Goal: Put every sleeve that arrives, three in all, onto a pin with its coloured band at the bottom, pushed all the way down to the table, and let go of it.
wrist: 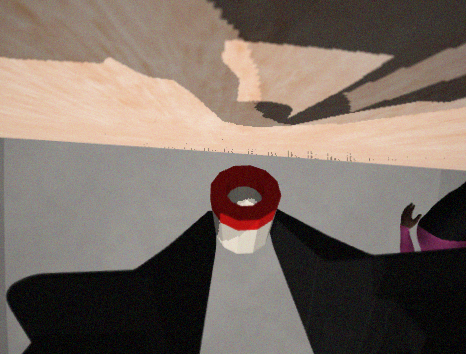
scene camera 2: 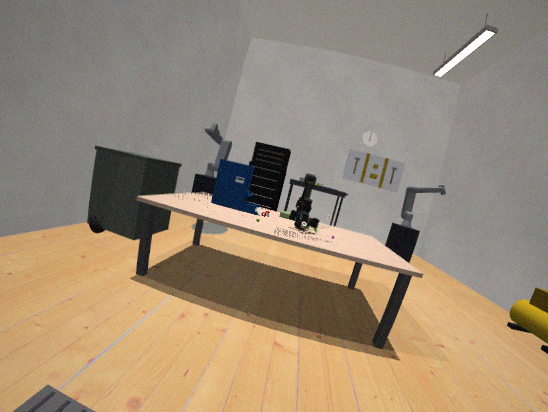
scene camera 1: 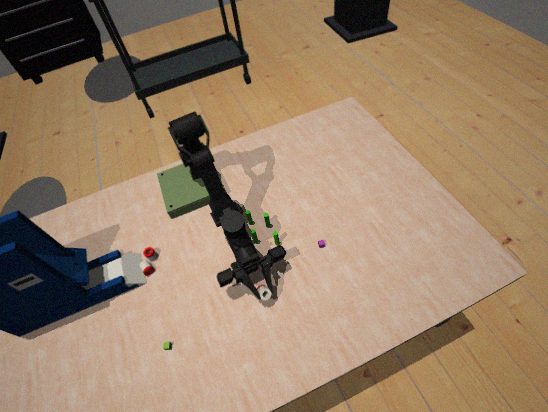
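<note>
My gripper [scene camera 1: 265, 294] [scene camera 2: 304, 225] [wrist: 241, 216] is shut on a white sleeve with a red band [scene camera 1: 264, 292] [wrist: 244, 237]. In the wrist view the band end and its hole face the camera; in scene camera 1 the white end points outward, away from the arm. The gripper is tilted well over, in front of the pins. Four green pins, a back pair [scene camera 1: 249, 217] [scene camera 1: 267, 220] and a front pair [scene camera 1: 255, 236] [scene camera 1: 276, 238], stand bare beside the arm. Two more red-banded sleeves [scene camera 1: 149, 252] [scene camera 1: 148, 270] are at the chute's end, the nearer lying on its side.
A blue dispenser [scene camera 1: 40, 295] [scene camera 2: 232, 185] with a grey chute [scene camera 1: 134, 267] stands at the left. A green block [scene camera 1: 180, 189] lies behind the arm. A magenta cube [scene camera 1: 321, 243] [scene camera 2: 333, 237] and a lime cube [scene camera 1: 167, 345] [scene camera 2: 258, 220] lie on the table [scene camera 1: 400, 215].
</note>
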